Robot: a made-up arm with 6 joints.
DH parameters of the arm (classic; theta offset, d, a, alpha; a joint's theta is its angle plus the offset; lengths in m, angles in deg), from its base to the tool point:
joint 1: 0 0.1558 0 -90
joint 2: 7.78 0 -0.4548 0
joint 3: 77.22 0 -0.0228 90
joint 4: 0 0.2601 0 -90
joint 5: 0 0 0.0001 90
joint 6: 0 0.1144 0 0
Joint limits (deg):
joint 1: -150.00..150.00
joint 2: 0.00..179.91
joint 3: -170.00..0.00
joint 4: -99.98..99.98
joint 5: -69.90..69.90
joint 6: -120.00..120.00
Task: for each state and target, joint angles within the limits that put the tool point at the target. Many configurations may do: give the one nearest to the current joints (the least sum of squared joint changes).
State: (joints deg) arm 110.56 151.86 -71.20 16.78 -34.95 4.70
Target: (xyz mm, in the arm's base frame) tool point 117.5 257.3 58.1
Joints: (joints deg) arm 70.48 137.65 -16.85 27.02 -28.52 4.70
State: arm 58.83 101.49 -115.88 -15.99 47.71 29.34
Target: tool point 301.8 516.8 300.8
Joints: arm 61.84 125.99 -98.97 -14.37 51.31 29.34
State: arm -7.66 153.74 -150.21 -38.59 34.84 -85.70
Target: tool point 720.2 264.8 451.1
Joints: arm 21.87 148.04 -161.14 -38.30 18.51 -85.70
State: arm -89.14 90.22 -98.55 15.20 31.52 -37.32
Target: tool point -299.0 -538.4 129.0
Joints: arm -120.13 139.15 -89.62 12.13 29.00 -37.32
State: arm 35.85 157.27 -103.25 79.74 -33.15 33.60
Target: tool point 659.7 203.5 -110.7
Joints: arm 22.00 171.34 -111.22 78.30 -31.53 33.60
